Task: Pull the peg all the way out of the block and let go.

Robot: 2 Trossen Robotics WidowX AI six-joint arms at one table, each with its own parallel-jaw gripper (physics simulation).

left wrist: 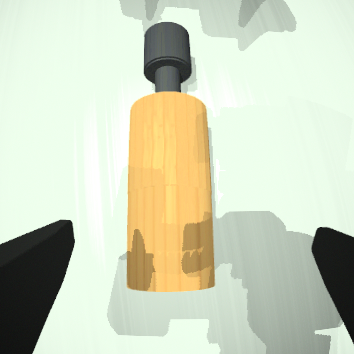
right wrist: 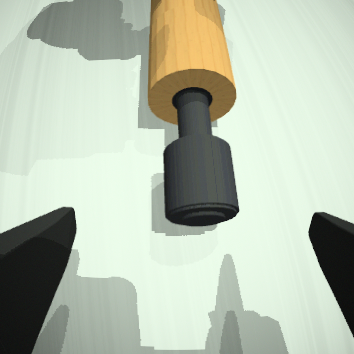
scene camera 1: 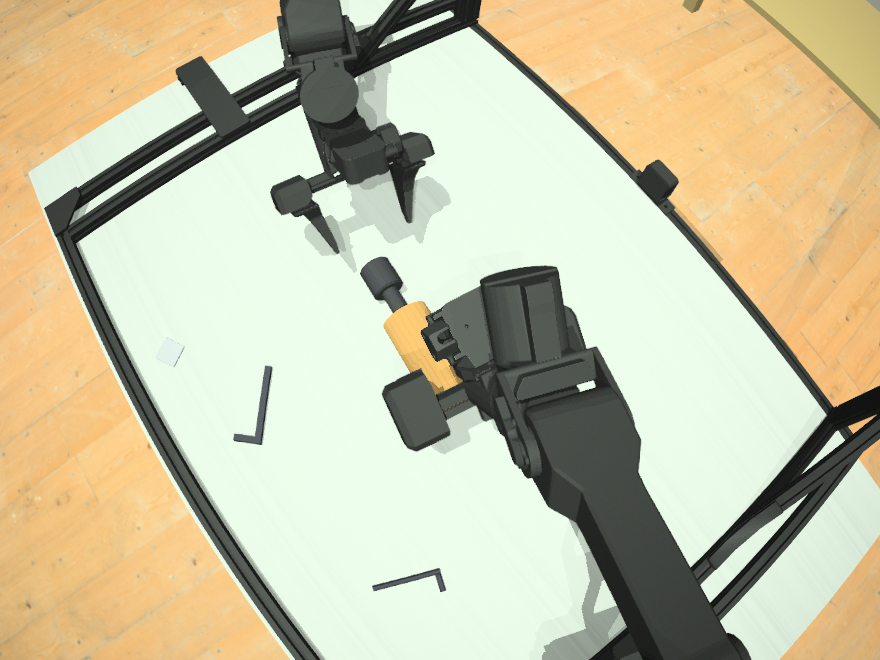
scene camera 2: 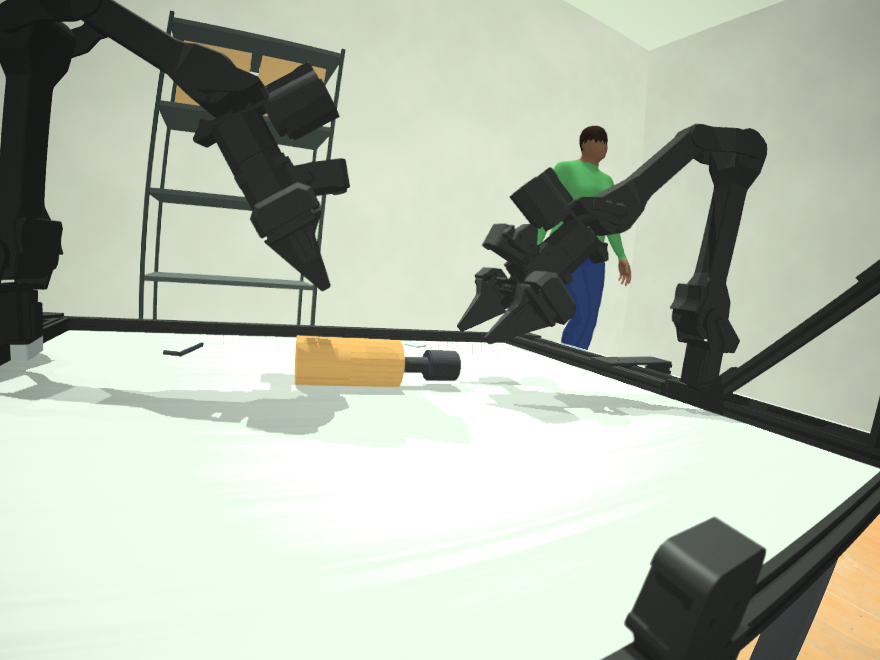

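Where they show: left gripper, fingertip midpoint: [left wrist: 197, 237] [scene camera 2: 324, 287]; right gripper, fingertip midpoint: [right wrist: 196, 222] [scene camera 1: 373, 237] [scene camera 2: 471, 334]; left arm's base at its link origin: [scene camera 2: 8, 339]; right arm's base at its link origin: [scene camera 2: 697, 385].
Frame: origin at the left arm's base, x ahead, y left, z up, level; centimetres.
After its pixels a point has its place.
Note:
The block [scene camera 1: 410, 332] {z 3.5, x 43.2, y -15.5 cm} [scene camera 2: 348, 360] {z 1.7, x 39.1, y -18.4 cm} [left wrist: 169, 190] {z 3.7, x 39.6, y -15.7 cm} [right wrist: 187, 45] {z 3.7, x 44.0, y -17.1 cm} is an orange-yellow wooden cylinder lying on its side on the table. The dark grey peg [scene camera 1: 381, 277] {z 2.7, x 50.8, y -17.7 cm} [scene camera 2: 442, 365] {z 1.2, x 50.5, y -19.9 cm} [left wrist: 167, 45] {z 2.7, x 50.6, y -18.0 cm} [right wrist: 200, 175] {z 2.7, x 51.9, y -18.4 cm} sticks out of one end of it, its thick head and part of its thinner shaft showing; the rest is hidden inside. My left gripper [scene camera 2: 323, 284] {z 9.4, x 36.5, y -15.9 cm} [left wrist: 197, 237] {z 9.4, x 36.5, y -15.9 cm} is open above the block, its fingers on either side in the left wrist view; its fingertips are hidden in scene camera 1. My right gripper [scene camera 1: 373, 235] {z 5.0, x 54.5, y -19.6 cm} [scene camera 2: 476, 333] {z 5.0, x 54.5, y -19.6 cm} [right wrist: 196, 222] {z 5.0, x 54.5, y -19.6 cm} is open and empty, above and just beyond the peg's head.
Two dark L-shaped pieces [scene camera 1: 263, 406] {z -1.1, x 48.7, y 2.4 cm} [scene camera 1: 408, 579] {z -1.3, x 22.8, y 2.7 cm} and a small pale square [scene camera 1: 169, 351] {z -1.6, x 62.4, y 7.9 cm} lie on the table [scene camera 1: 319, 497] {z -1.9, x 36.4, y 4.0 cm}. A black frame [scene camera 1: 181, 468] {z 0.1, x 48.8, y 14.9 cm} runs around the table's edge. A shelf unit [scene camera 2: 254, 41] and a person [scene camera 2: 584, 177] stand in the background.

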